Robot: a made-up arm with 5 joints. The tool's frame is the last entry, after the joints. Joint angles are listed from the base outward. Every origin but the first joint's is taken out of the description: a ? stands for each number. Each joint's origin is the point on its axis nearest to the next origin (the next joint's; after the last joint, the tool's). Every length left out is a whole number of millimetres.
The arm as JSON. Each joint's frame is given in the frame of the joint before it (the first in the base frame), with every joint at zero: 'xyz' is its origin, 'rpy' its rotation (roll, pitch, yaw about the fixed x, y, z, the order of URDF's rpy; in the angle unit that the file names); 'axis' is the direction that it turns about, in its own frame. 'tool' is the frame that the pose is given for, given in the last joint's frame.
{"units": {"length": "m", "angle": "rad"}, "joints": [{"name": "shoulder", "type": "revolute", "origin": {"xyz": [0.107, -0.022, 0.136], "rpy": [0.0, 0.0, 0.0]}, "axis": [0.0, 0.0, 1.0]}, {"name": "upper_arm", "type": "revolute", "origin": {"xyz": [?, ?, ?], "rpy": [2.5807, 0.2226, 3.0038]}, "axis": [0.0, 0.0, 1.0]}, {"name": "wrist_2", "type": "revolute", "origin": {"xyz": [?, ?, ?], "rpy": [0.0, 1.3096, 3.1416]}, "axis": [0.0, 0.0, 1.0]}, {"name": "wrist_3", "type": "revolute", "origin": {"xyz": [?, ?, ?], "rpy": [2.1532, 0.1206, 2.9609]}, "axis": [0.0, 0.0, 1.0]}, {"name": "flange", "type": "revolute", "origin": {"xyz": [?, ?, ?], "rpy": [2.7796, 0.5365, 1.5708]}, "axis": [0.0, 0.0, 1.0]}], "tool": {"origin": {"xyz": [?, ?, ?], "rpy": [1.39, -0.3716, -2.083]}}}
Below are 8 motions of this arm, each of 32 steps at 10 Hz.
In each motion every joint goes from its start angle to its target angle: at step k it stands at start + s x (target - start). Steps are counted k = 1, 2, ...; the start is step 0. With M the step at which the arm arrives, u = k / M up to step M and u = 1 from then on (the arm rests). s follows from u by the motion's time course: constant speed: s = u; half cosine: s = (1 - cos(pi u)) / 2; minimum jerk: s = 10 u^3 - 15 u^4 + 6 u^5.
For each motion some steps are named. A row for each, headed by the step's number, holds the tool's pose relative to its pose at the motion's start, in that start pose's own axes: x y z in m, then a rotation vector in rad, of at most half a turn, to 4 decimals.
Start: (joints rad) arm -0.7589 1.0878 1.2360 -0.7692 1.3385
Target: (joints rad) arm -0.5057 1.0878 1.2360 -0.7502 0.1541
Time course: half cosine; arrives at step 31
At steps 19, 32:
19: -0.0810 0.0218 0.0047 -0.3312 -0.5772 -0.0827
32: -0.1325 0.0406 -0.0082 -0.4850 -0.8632 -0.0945

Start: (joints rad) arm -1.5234 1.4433 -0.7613 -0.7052 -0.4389
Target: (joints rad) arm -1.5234 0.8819 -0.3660 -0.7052 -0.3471
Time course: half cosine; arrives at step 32
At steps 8, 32:
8: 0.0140 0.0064 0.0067 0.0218 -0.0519 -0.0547
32: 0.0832 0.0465 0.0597 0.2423 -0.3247 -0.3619

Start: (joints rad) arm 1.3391 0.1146 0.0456 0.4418 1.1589
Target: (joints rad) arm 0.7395 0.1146 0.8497 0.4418 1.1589
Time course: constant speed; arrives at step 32
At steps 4, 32:
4: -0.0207 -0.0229 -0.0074 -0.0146 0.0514 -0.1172
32: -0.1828 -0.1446 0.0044 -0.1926 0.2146 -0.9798

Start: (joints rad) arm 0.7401 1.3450 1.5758 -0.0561 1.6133
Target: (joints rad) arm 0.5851 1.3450 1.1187 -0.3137 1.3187
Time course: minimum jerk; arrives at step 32
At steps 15, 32:
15: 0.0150 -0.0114 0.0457 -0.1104 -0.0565 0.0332
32: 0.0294 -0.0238 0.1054 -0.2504 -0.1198 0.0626

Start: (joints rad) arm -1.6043 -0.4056 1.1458 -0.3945 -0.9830
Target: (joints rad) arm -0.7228 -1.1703 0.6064 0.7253 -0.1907
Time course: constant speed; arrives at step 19
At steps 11, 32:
11: 0.0696 0.0221 0.1084 0.9407 0.2072 -0.2133
32: 0.1560 -0.0072 0.1436 1.3376 0.1002 -0.6635

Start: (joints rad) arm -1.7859 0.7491 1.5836 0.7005 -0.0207
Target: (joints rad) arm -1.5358 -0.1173 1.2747 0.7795 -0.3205
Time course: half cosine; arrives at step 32
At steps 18, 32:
18: 0.0247 -0.0750 0.1402 0.6183 -0.0981 -0.1575
32: 0.0468 -0.1611 0.1864 0.9861 -0.1324 -0.4052

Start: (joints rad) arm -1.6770 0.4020 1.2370 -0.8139 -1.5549
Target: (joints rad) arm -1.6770 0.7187 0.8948 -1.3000 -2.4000
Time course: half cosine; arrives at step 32
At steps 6, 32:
6: -0.0044 0.0009 -0.0033 -0.0274 -0.0571 0.0060
32: -0.0563 0.0115 -0.0562 -0.2911 -0.7098 0.1382

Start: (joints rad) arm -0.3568 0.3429 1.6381 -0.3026 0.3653
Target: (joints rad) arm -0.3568 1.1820 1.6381 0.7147 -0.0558
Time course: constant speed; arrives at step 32
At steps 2, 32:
2: 0.0080 -0.0027 0.0107 -0.0715 -0.1094 0.0014
32: 0.0367 0.0055 0.0360 -1.3307 -1.5490 0.2271

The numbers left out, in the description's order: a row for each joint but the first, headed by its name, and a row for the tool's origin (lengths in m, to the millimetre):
upper_arm: 0.045 -0.086 0.0
wrist_2: -0.292 0.145 0.0
wrist_3: -0.036 0.115 0.0
flange: -0.025 0.004 0.0
tool: -0.112 -0.071 0.0

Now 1 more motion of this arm.
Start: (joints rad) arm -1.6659 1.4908 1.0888 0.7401 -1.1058
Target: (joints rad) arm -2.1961 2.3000 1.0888 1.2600 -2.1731
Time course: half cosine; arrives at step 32
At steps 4, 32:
4: -0.0150 0.0006 0.0045 -0.0152 -0.0709 0.0415
32: -0.3084 -0.2864 -0.0367 0.6647 -1.6151 0.8081

